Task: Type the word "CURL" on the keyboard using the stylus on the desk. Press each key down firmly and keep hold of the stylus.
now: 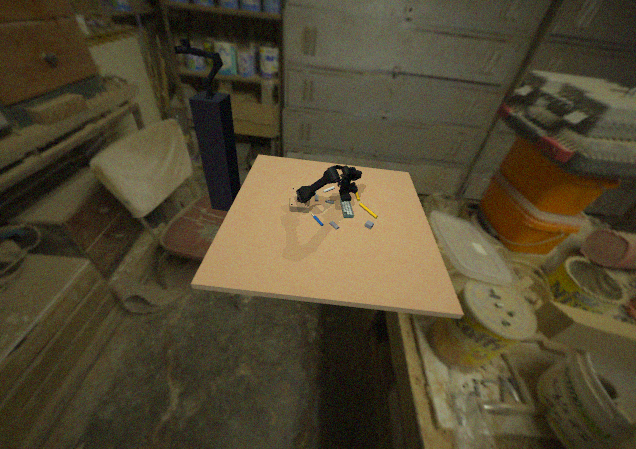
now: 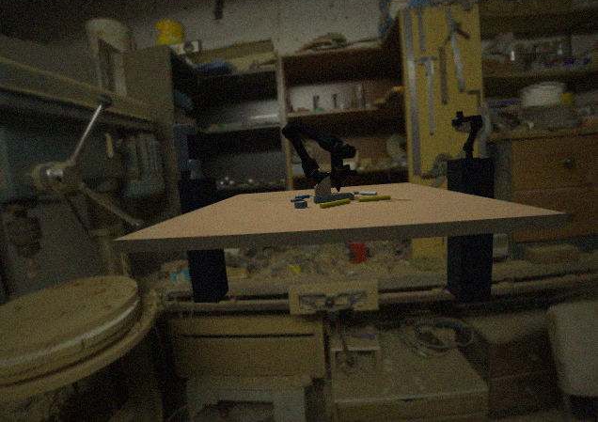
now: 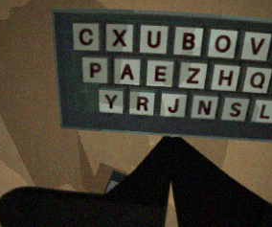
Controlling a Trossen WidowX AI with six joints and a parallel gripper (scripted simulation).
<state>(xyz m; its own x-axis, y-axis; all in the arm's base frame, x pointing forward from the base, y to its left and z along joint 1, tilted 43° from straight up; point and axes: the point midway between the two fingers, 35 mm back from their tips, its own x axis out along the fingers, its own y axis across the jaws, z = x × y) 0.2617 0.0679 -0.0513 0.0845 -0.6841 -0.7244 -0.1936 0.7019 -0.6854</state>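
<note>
Right now my gripper tip is 17 cm to the left of the blue stylus, 16 cm past it and 3 cm above it. Also, from my gripper tip: yellow cylinder: 15 cm to the left, 11 cm ahead, 3 cm below; then grey stylus tip: 18 cm behind, 14 cm to the right, 3 cm below.
</note>
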